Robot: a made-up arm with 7 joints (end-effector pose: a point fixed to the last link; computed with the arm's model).
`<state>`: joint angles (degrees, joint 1 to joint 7).
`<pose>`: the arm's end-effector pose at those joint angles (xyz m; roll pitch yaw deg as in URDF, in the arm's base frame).
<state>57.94 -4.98 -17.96 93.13 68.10 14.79 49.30</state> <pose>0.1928 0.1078 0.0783 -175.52 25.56 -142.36</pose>
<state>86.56 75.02 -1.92 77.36 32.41 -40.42 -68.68</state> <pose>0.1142 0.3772 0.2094 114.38 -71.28 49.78</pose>
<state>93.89 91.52 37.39 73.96 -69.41 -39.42 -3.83</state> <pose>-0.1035 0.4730 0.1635 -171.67 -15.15 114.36</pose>
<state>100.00 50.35 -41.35 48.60 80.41 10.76 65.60</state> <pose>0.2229 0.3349 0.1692 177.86 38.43 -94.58</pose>
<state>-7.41 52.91 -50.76 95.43 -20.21 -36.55 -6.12</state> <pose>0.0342 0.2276 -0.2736 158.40 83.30 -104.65</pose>
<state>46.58 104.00 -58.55 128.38 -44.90 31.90 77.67</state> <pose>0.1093 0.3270 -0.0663 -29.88 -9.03 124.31</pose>
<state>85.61 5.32 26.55 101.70 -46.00 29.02 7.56</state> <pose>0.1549 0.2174 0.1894 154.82 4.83 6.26</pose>
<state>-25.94 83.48 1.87 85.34 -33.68 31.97 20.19</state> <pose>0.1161 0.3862 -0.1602 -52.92 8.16 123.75</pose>
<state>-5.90 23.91 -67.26 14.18 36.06 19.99 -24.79</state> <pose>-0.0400 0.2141 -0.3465 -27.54 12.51 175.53</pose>
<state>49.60 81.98 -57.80 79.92 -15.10 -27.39 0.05</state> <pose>0.1955 0.3974 -0.1009 -68.95 38.86 57.59</pose>
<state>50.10 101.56 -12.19 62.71 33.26 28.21 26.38</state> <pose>0.1221 0.4383 0.1226 175.09 75.14 16.54</pose>
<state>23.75 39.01 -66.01 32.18 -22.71 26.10 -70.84</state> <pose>0.1210 0.2893 -0.3195 -96.31 5.37 80.02</pose>
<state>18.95 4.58 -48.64 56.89 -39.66 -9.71 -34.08</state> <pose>0.1417 0.0473 -0.2593 -136.94 61.32 -1.91</pose>
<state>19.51 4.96 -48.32 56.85 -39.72 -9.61 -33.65</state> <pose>0.1454 0.0499 -0.2585 -135.69 61.05 -0.56</pose>
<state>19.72 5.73 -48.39 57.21 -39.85 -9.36 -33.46</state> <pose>0.1469 0.0535 -0.2590 -133.98 60.71 1.07</pose>
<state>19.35 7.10 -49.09 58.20 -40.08 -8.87 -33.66</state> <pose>0.1450 0.0586 -0.2617 -131.59 60.29 3.04</pose>
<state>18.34 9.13 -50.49 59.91 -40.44 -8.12 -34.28</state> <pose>0.1388 0.0655 -0.2667 -128.55 59.76 5.22</pose>
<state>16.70 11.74 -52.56 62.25 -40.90 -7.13 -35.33</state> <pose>0.1281 0.0737 -0.2736 -125.13 59.25 7.32</pose>
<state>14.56 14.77 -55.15 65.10 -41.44 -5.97 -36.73</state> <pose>0.1130 0.0830 -0.2813 -121.76 58.84 8.94</pose>
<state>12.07 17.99 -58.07 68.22 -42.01 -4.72 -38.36</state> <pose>0.0942 0.0926 -0.2888 -118.73 58.73 9.90</pose>
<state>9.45 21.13 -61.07 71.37 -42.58 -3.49 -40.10</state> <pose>0.0733 0.1019 -0.2948 -116.40 58.98 10.06</pose>
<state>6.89 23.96 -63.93 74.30 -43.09 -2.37 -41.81</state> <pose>0.0520 0.1102 -0.2990 -114.88 59.61 9.54</pose>
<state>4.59 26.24 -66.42 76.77 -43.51 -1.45 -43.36</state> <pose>0.0324 0.1168 -0.3011 -114.24 60.50 8.50</pose>
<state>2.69 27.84 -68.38 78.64 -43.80 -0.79 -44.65</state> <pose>0.0162 0.1211 -0.3017 -114.41 61.48 7.11</pose>
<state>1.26 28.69 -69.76 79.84 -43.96 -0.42 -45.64</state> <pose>0.0042 0.1229 -0.3015 -115.30 62.40 5.49</pose>
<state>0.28 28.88 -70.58 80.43 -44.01 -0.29 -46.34</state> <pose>-0.0037 0.1225 -0.3009 -116.66 63.14 3.83</pose>
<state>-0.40 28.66 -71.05 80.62 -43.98 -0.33 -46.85</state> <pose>-0.0089 0.1208 -0.3004 -118.28 63.73 2.17</pose>
